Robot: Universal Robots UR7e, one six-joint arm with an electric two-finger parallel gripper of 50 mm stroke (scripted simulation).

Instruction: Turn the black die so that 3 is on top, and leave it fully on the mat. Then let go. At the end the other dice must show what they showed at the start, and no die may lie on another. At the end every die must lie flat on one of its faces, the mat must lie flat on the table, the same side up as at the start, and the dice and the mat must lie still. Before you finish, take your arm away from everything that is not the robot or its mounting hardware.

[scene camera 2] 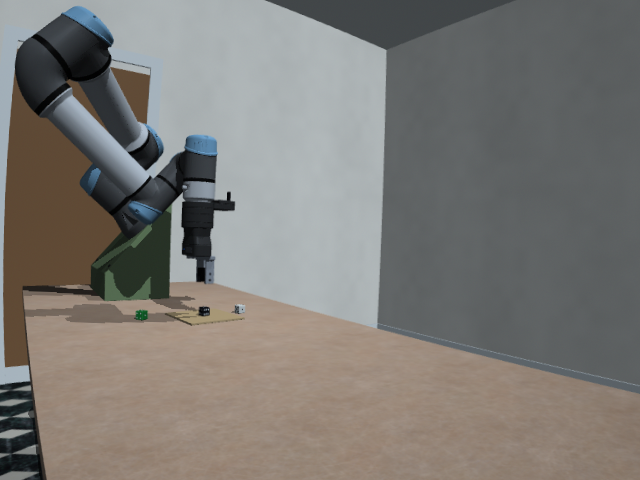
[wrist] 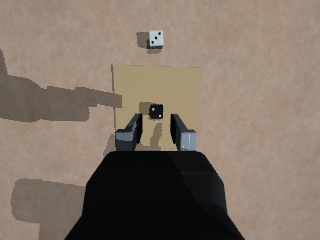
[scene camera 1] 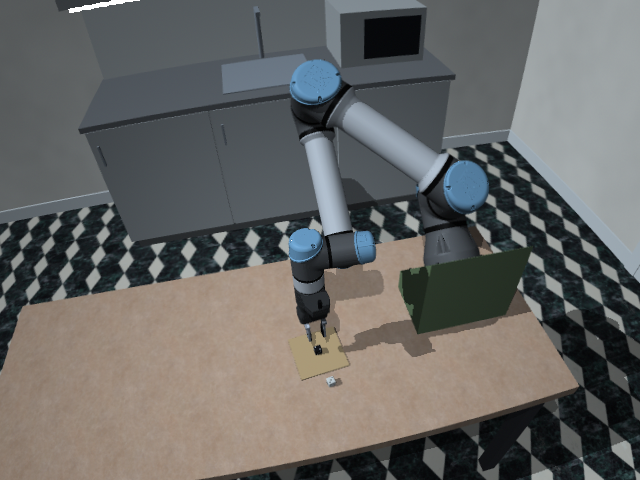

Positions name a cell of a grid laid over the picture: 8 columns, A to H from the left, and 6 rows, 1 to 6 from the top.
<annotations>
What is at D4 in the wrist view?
The gripper.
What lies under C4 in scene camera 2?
The gripper.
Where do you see a tan mat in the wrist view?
D3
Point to a tan mat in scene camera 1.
At D5
</annotations>
